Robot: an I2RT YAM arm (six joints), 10 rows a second.
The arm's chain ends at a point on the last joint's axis. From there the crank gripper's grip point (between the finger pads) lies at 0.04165 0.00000 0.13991 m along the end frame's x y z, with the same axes.
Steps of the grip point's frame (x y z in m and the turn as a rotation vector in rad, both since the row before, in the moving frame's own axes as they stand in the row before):
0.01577, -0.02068, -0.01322, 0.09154, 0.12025, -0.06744
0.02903, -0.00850, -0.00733, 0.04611, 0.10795, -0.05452
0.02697, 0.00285, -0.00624, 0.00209, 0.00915, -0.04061
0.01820, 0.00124, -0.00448, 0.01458, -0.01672, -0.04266
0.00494, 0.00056, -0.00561, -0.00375, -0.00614, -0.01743
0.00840, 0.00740, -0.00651, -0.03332, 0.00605, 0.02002
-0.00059, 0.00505, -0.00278, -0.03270, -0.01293, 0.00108
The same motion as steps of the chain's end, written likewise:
-0.00015, -0.00480, -0.00651, 0.09154, 0.12025, -0.06744
0.01445, 0.00051, -0.00183, 0.04611, 0.10795, -0.05452
0.02573, 0.00486, -0.00585, 0.00209, 0.00915, -0.04061
0.02063, 0.00501, -0.00513, 0.01458, -0.01672, -0.04266
0.00580, 0.00075, -0.00586, -0.00375, -0.00614, -0.01743
0.00761, 0.00190, -0.00616, -0.03332, 0.00605, 0.02002
0.00122, 0.00042, -0.00323, -0.03270, -0.01293, 0.00108

